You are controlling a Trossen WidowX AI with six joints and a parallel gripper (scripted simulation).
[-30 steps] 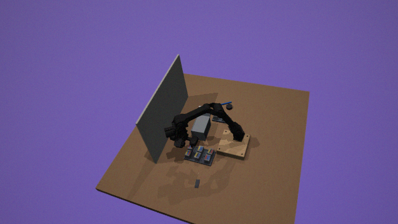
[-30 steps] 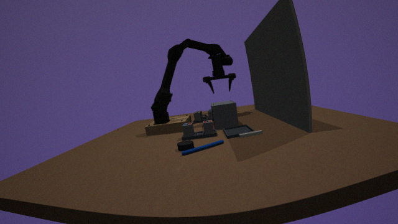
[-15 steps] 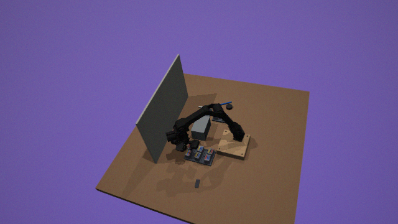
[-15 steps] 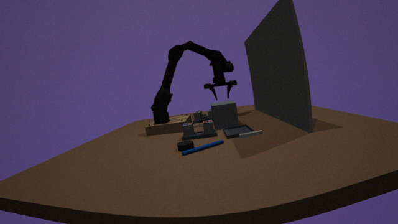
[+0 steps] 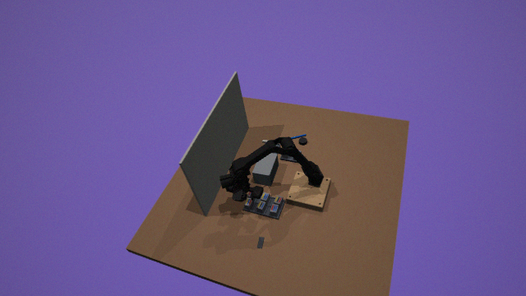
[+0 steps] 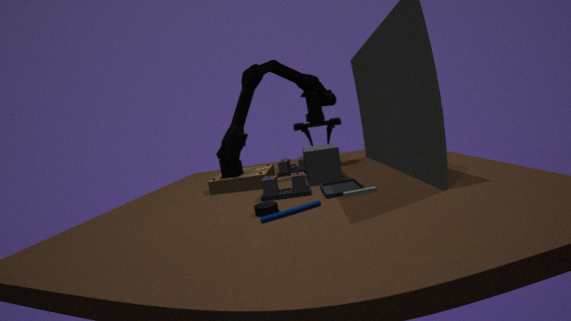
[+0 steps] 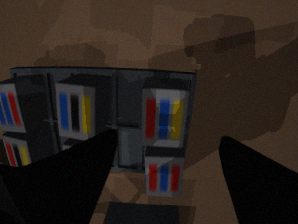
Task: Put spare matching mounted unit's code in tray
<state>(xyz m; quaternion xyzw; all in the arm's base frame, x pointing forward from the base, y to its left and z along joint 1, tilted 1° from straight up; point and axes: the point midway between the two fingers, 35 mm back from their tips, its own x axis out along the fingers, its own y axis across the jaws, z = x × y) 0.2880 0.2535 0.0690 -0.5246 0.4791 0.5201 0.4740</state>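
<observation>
Now: the grey spare 5 cm below my gripper tip. From my gripper tip the other things lie so: mounted unit (23 cm to the right, 4 cm below); tall dark wall panel (25 cm ahead, 21 cm to the right, 14 cm above); rack (41 cm to the right, 8 cm below, 8 cm behind).
</observation>
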